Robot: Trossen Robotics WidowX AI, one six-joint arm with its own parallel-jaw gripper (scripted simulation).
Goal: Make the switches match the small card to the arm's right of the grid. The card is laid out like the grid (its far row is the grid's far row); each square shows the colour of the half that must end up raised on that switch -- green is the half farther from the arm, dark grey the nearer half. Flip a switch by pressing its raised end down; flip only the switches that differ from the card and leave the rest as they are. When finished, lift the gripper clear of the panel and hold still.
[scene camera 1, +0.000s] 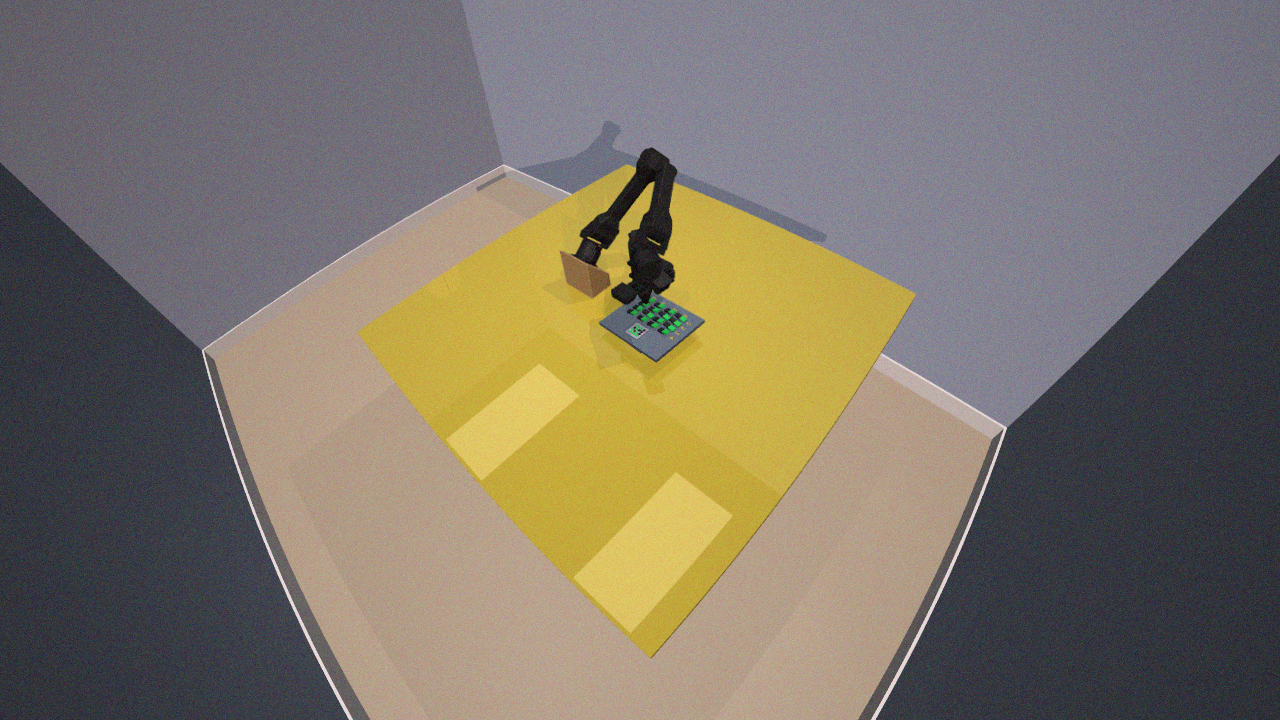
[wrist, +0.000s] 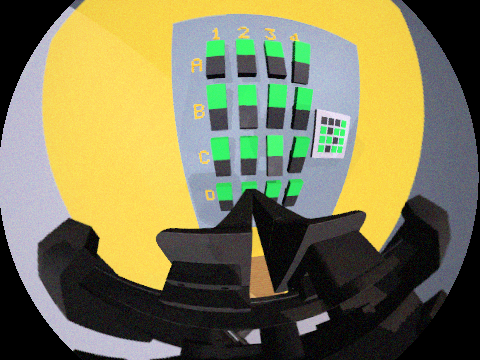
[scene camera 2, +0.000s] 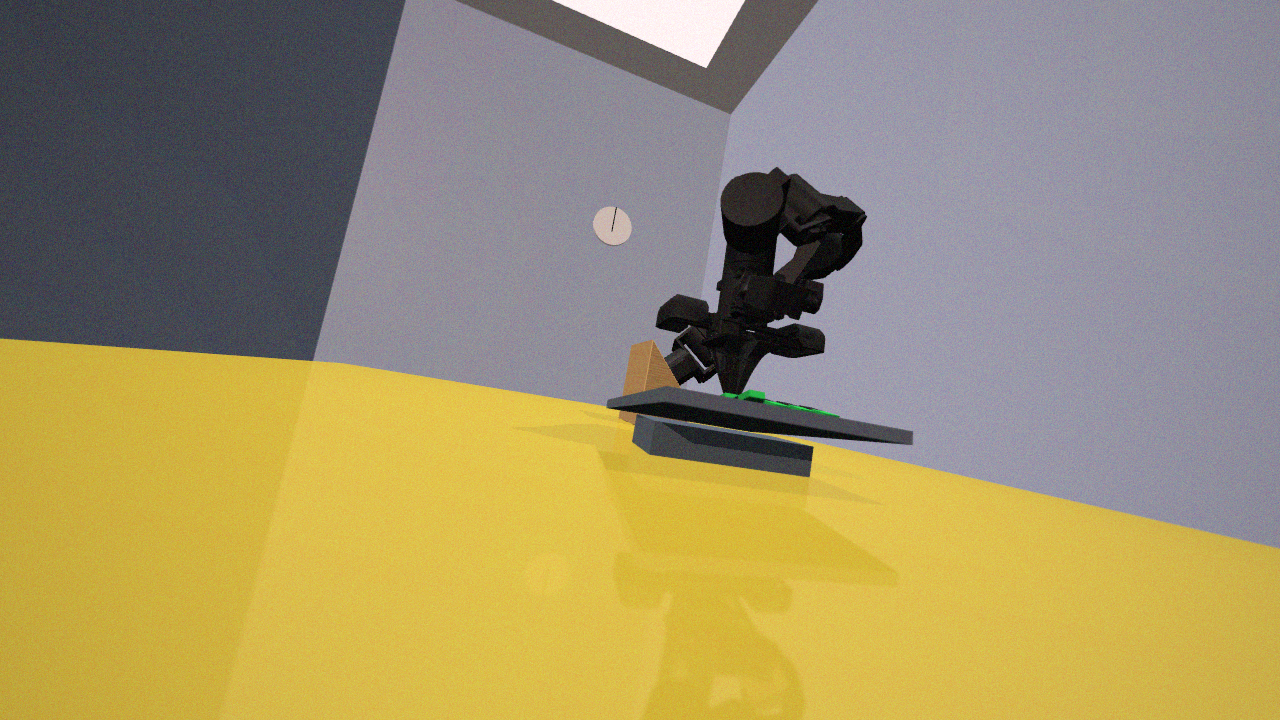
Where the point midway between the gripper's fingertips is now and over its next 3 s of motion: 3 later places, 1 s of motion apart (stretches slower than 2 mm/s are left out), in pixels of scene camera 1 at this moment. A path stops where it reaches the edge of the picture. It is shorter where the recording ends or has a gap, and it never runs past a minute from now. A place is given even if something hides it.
My gripper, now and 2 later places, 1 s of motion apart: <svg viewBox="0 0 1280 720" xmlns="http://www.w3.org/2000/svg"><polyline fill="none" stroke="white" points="645,303 646,304 649,290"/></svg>
